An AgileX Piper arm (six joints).
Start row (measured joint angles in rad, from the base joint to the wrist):
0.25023, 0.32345, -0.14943, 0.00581, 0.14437, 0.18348
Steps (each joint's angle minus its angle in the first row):
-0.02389, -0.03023, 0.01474, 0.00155, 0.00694, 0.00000
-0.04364, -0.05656, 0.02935, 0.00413, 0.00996, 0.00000
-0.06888, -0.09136, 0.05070, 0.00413, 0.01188, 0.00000
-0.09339, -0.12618, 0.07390, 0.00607, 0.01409, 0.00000
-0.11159, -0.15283, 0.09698, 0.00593, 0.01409, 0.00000
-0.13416, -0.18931, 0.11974, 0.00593, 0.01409, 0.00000
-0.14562, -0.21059, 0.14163, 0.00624, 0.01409, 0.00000
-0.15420, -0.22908, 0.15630, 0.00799, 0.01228, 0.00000
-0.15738, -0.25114, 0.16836, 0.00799, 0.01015, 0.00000
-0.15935, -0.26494, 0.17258, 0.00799, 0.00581, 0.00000
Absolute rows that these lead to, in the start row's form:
0.22634, 0.29322, -0.13469, 0.00736, 0.15131, 0.18348
0.20659, 0.26689, -0.12008, 0.00994, 0.15433, 0.18348
0.18135, 0.23209, -0.09873, 0.00994, 0.15625, 0.18348
0.15684, 0.19727, -0.07553, 0.01188, 0.15846, 0.18348
0.13864, 0.17062, -0.05245, 0.01174, 0.15846, 0.18348
0.11607, 0.13414, -0.02969, 0.01174, 0.15846, 0.18348
0.10461, 0.11286, -0.00780, 0.01205, 0.15846, 0.18348
0.09603, 0.09437, 0.00687, 0.01380, 0.15665, 0.18348
0.09285, 0.07231, 0.01893, 0.01380, 0.15452, 0.18348
0.09088, 0.05851, 0.02315, 0.01380, 0.15018, 0.18348

